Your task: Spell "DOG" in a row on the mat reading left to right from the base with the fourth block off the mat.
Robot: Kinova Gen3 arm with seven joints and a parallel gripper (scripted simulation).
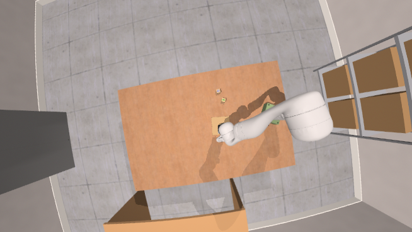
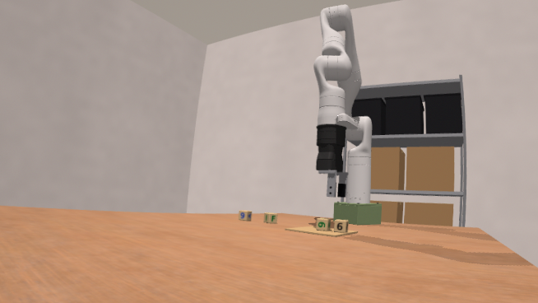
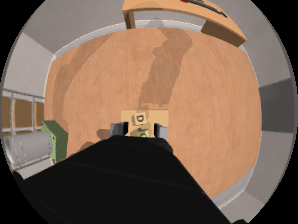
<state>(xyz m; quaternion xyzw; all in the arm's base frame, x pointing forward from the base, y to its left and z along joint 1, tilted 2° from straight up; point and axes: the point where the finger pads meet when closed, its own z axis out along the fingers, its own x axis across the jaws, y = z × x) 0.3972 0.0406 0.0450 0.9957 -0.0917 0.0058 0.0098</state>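
Now: hand 300 mm to the left of the blue-lettered block, 90 mm above it and 40 mm past it. Also, from my hand: green-lettered block (220 mm to the right, 90 mm below, 60 mm behind); tan mat (110 mm below, 30 mm to the right); wooden block (90 mm below, 30 mm to the right).
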